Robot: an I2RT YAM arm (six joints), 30 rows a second.
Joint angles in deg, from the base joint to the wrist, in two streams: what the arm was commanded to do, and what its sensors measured. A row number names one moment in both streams.
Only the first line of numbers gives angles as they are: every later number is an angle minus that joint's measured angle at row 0.
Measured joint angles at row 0:
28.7 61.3 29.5 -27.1 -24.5 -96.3
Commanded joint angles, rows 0 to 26:
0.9 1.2 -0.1 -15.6 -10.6 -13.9
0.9 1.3 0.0 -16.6 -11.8 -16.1
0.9 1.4 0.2 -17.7 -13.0 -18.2
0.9 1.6 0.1 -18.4 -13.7 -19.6
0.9 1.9 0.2 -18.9 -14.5 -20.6
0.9 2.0 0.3 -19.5 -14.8 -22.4
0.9 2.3 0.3 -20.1 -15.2 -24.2
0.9 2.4 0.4 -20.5 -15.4 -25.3
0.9 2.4 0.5 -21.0 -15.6 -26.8
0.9 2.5 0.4 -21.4 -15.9 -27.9
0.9 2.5 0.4 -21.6 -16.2 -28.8
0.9 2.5 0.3 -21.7 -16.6 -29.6
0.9 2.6 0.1 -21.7 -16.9 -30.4
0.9 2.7 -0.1 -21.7 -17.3 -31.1
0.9 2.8 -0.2 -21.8 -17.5 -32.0
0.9 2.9 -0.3 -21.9 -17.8 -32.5
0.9 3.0 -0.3 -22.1 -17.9 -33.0
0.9 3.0 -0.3 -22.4 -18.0 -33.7
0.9 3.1 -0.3 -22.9 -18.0 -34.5
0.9 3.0 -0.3 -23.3 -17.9 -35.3
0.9 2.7 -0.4 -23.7 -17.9 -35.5
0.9 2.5 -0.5 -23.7 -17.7 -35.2
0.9 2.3 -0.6 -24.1 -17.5 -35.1
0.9 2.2 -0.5 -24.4 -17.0 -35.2
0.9 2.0 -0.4 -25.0 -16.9 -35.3
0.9 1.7 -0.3 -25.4 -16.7 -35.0
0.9 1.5 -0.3 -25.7 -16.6 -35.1
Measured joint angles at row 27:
-1.3 1.1 2.1 -10.9 -5.6 -19.3
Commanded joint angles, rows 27 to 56:
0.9 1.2 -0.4 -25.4 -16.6 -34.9
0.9 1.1 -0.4 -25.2 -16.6 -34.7
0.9 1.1 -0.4 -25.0 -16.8 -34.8
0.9 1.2 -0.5 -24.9 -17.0 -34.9
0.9 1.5 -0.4 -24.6 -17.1 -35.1
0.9 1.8 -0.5 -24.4 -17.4 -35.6
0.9 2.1 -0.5 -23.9 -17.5 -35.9
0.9 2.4 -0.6 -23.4 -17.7 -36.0
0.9 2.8 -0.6 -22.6 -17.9 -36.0
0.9 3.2 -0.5 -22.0 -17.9 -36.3
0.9 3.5 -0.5 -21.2 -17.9 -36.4
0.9 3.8 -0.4 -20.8 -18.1 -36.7
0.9 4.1 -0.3 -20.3 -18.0 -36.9
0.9 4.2 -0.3 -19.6 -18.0 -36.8
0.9 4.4 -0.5 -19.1 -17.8 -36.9
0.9 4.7 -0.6 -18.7 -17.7 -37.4
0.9 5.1 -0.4 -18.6 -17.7 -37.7
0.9 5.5 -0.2 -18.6 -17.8 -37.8
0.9 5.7 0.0 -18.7 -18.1 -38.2
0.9 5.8 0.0 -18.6 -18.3 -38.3
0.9 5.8 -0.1 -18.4 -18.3 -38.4
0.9 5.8 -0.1 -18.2 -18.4 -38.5
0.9 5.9 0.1 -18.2 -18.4 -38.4
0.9 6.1 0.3 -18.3 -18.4 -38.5
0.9 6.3 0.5 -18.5 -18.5 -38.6
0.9 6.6 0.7 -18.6 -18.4 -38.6
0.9 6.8 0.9 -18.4 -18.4 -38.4
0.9 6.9 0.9 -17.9 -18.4 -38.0
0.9 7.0 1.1 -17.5 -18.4 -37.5
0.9 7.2 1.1 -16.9 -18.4 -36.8
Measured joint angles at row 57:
-1.3 5.1 3.0 -8.9 -11.1 -21.8
